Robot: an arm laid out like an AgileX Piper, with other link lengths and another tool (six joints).
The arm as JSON. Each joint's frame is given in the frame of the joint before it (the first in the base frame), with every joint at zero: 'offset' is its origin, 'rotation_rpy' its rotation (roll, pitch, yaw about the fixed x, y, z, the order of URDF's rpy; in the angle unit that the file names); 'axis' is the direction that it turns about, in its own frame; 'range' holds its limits. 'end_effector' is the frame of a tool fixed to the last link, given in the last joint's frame.
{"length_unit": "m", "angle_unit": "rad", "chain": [
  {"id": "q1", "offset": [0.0, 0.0, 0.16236], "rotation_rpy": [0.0, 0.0, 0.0], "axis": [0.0, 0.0, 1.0], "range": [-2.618, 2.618]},
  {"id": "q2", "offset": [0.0, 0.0, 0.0], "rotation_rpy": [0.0, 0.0, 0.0], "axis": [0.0, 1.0, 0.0], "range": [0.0, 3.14]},
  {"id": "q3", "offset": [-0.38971, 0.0, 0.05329], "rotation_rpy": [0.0, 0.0, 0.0], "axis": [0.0, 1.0, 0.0], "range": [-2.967, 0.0]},
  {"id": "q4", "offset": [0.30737, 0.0, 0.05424], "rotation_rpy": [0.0, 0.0, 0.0], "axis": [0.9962, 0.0, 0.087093], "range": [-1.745, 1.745]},
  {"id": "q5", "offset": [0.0, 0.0, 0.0], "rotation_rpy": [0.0, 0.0, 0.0], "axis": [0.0, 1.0, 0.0], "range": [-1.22, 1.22]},
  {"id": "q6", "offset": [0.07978, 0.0, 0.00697], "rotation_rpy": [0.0, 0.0, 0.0], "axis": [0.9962, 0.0, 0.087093], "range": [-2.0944, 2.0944]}
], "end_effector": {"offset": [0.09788, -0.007, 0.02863], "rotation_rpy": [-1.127, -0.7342, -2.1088]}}
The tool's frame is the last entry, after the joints.
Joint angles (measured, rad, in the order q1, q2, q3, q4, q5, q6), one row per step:
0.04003 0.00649 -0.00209 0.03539 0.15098 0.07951
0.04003 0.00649 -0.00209 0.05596 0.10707 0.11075
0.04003 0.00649 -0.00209 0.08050 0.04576 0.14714
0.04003 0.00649 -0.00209 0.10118 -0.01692 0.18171
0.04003 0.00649 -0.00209 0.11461 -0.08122 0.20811
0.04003 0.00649 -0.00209 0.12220 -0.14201 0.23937
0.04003 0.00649 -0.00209 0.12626 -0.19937 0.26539
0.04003 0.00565 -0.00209 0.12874 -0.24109 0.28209
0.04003 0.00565 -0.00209 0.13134 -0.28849 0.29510
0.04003 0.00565 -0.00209 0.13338 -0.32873 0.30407
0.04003 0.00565 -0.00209 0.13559 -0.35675 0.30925
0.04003 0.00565 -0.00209 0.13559 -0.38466 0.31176
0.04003 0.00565 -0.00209 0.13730 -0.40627 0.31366
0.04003 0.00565 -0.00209 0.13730 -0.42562 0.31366
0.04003 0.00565 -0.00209 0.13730 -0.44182 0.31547
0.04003 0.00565 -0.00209 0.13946 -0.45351 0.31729
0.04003 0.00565 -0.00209 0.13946 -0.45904 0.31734
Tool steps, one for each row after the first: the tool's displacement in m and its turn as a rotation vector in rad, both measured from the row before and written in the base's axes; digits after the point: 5 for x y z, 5 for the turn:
-0.00044 -0.00088 0.00745 0.05358 -0.04157 -0.00174
-0.00114 -0.00158 0.01037 0.06358 -0.05848 -0.00190
-0.00180 -0.00202 0.01049 0.05802 -0.06010 -0.00159
-0.00254 -0.00214 0.01074 0.04266 -0.06241 -0.00233
-0.00301 -0.00218 0.00993 0.04123 -0.05917 -0.00051
-0.00340 -0.00198 0.00925 0.03210 -0.05622 -0.00025
-0.00296 -0.00143 0.00669 0.02055 -0.04190 -0.00012
-0.00355 -0.00155 0.00744 0.01722 -0.04679 -0.00149
-0.00330 -0.00129 0.00621 0.01237 -0.03978 -0.00172
-0.00245 -0.00096 0.00423 0.00835 -0.02769 -0.00143
-0.00258 -0.00075 0.00423 0.00368 -0.02765 -0.00267
-0.00207 -0.00072 0.00319 0.00449 -0.02135 -0.00192
-0.00193 -0.00050 0.00287 0.00099 -0.01914 -0.00264
-0.00165 -0.00044 0.00235 0.00240 -0.01607 -0.00132
-0.00120 -0.00052 0.00162 0.00432 -0.01152 -0.00051
-0.00059 -0.00014 0.00080 0.00033 -0.00547 -0.00074

